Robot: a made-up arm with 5 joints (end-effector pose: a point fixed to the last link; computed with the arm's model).
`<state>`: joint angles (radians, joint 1 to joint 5).
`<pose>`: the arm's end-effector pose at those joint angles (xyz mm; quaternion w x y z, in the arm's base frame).
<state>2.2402 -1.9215 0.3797 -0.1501 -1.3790</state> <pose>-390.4 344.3 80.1 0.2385 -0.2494 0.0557 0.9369</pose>
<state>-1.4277 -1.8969 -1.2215 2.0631 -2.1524</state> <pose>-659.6 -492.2 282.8 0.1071 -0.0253 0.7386 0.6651</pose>
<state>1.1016 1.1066 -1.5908 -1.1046 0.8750</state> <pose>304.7 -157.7 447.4 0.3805 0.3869 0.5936 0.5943</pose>
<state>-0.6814 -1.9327 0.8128 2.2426 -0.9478</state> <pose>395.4 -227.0 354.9 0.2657 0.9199 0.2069 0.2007</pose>
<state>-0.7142 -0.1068 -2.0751 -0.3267 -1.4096</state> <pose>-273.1 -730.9 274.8 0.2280 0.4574 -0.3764 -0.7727</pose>
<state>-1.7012 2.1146 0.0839 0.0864 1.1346</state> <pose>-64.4 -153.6 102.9 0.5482 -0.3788 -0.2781 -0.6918</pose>
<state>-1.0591 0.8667 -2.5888 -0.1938 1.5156</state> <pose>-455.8 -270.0 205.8 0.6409 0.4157 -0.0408 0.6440</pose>
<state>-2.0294 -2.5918 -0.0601 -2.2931 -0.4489</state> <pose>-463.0 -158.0 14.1 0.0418 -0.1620 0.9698 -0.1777</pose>
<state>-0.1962 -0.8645 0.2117 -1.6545 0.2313</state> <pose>343.7 -274.9 303.8 0.5462 -0.2666 0.3118 -0.7303</pose>
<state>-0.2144 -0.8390 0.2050 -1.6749 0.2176</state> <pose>338.0 -285.7 312.3 0.5368 -0.2606 0.2996 -0.7444</pose>
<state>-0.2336 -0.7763 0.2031 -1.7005 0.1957</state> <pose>329.6 -297.1 329.6 0.5305 -0.2483 0.2700 -0.7642</pose>
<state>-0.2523 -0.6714 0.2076 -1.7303 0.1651</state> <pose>316.5 -307.2 356.6 0.5264 -0.2288 0.2204 -0.7886</pose>
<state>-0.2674 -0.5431 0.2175 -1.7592 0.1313</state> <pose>298.6 -313.4 387.7 0.5220 -0.2049 0.1595 -0.8124</pose>
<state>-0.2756 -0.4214 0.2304 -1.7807 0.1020</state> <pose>279.8 -314.2 414.8 0.5177 -0.1820 0.1013 -0.8298</pose>
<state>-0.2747 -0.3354 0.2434 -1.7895 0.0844</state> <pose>267.2 -310.6 431.7 0.5174 -0.1656 0.0600 -0.8374</pose>
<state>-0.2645 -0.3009 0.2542 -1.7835 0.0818</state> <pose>265.9 -304.6 436.6 0.5248 -0.1592 0.0430 -0.8351</pose>
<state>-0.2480 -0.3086 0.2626 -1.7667 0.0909</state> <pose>274.1 -297.2 432.5 0.5387 -0.1614 0.0460 -0.8256</pose>
